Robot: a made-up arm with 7 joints. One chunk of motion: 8 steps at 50 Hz.
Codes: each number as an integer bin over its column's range. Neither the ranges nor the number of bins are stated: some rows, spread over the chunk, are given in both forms.
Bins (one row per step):
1: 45 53 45 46 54 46 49
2: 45 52 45 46 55 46 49
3: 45 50 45 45 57 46 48
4: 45 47 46 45 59 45 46
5: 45 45 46 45 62 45 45
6: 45 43 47 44 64 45 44
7: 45 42 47 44 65 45 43
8: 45 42 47 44 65 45 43
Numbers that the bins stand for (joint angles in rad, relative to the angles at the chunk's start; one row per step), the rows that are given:
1: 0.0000 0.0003 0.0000 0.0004 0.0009 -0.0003 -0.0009
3: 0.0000 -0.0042 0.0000 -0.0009 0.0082 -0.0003 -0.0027
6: 0.0000 -0.0148 0.0022 -0.0022 0.0252 -0.0018 -0.0100
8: 0.0000 -0.0164 0.0022 -0.0022 0.0276 -0.0018 -0.0118
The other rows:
2: 0.0000 -0.0012 0.0000 0.0004 0.0033 -0.0003 -0.0009
4: 0.0000 -0.0088 0.0011 -0.0009 0.0130 -0.0018 -0.0064
5: 0.0000 -0.0118 0.0011 -0.0009 0.0203 -0.0018 -0.0082
7: 0.0000 -0.0164 0.0022 -0.0022 0.0276 -0.0018 -0.0118

